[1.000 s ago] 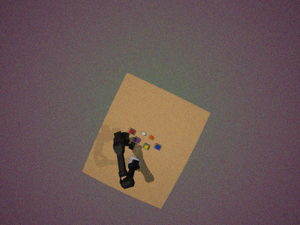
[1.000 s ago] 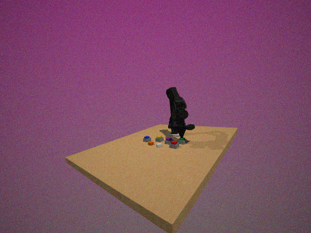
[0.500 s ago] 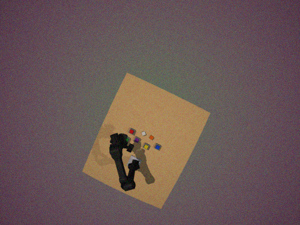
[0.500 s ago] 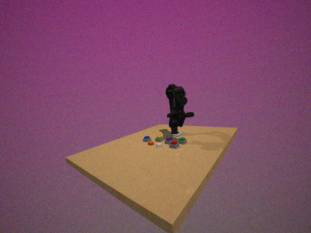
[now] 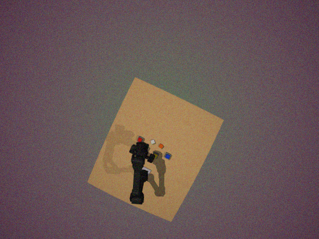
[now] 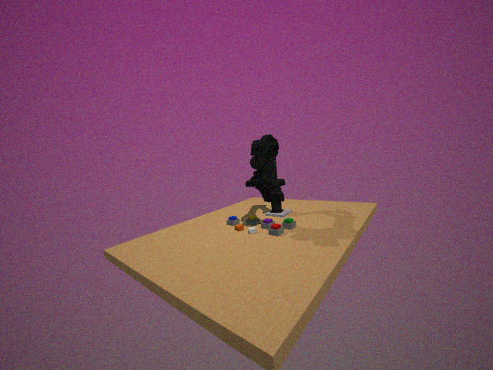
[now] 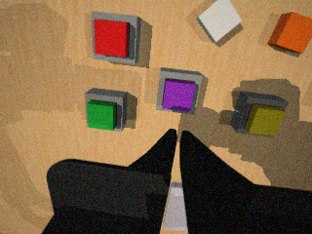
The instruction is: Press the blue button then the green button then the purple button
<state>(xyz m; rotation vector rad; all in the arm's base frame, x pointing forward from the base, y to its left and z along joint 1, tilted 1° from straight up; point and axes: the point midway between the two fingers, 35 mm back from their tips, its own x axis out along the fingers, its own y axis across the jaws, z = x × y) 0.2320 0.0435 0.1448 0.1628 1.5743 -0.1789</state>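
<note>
Right now my gripper tip is 9 cm above the purple button. Round my gripper tip: red button: 9 cm below, 6 cm to the left, 6 cm ahead; then yellow button: 10 cm to the right, 9 cm below, 4 cm behind; then green button: 9 cm to the left, 9 cm below, 2 cm behind.
</note>
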